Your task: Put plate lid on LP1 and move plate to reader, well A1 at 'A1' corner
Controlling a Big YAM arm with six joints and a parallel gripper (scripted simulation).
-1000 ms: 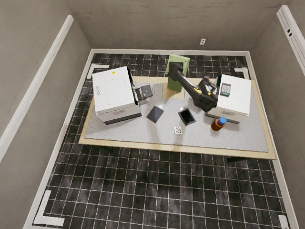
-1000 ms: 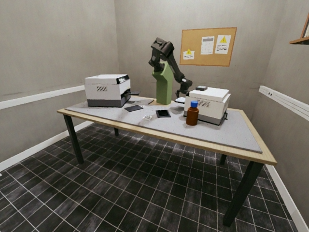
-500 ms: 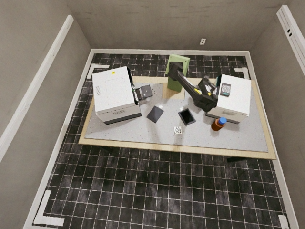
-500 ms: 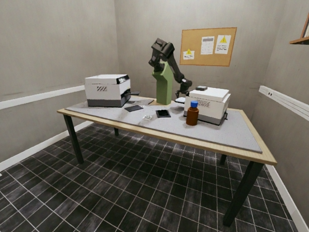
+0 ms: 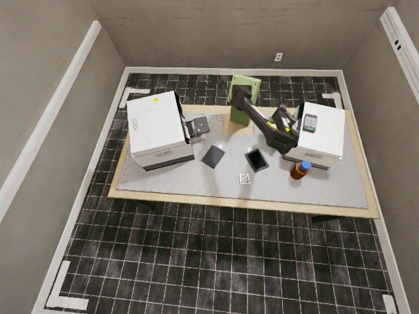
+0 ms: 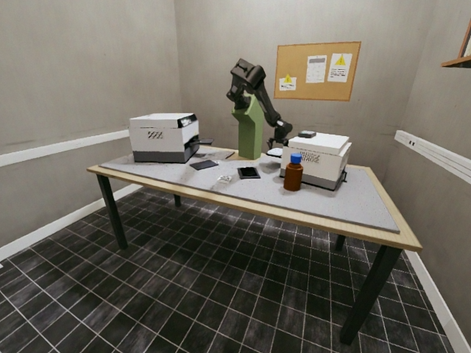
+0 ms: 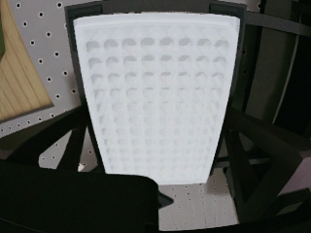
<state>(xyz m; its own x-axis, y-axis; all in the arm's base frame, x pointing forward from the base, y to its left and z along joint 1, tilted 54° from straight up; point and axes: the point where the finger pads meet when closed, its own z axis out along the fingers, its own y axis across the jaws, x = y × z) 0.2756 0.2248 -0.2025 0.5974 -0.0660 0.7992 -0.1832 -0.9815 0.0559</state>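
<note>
Right now my hand is right at the white well plate. Round my hand: brown capped bottle (32 cm ahead, 14 cm to the left, 1 cm above); then dark flat lid (22 cm ahead, 13 cm to the right, 8 cm below).
</note>
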